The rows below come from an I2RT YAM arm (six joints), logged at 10 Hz.
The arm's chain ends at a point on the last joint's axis. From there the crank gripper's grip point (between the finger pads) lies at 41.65 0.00 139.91 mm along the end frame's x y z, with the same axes.
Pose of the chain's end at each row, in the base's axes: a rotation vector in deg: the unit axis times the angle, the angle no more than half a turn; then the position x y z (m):
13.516, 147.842, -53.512, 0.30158, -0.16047, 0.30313
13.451, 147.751, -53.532, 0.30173, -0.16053, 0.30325
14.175, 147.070, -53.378, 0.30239, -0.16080, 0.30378
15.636, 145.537, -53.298, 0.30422, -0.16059, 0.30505
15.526, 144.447, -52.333, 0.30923, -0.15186, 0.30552
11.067, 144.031, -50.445, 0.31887, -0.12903, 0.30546
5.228, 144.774, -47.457, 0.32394, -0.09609, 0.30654
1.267, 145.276, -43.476, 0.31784, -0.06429, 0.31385
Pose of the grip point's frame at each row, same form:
13.516, 147.842, -53.512, 0.30529, -0.24949, 0.18750
13.451, 147.751, -53.532, 0.30566, -0.24965, 0.18770
14.175, 147.070, -53.378, 0.30741, -0.24996, 0.18830
15.636, 145.537, -53.298, 0.31149, -0.25024, 0.19007
15.526, 144.447, -52.333, 0.31991, -0.24094, 0.19037
11.067, 144.031, -50.445, 0.33563, -0.21660, 0.18987
5.228, 144.774, -47.457, 0.34576, -0.17978, 0.18894
1.267, 145.276, -43.476, 0.34421, -0.14213, 0.19321

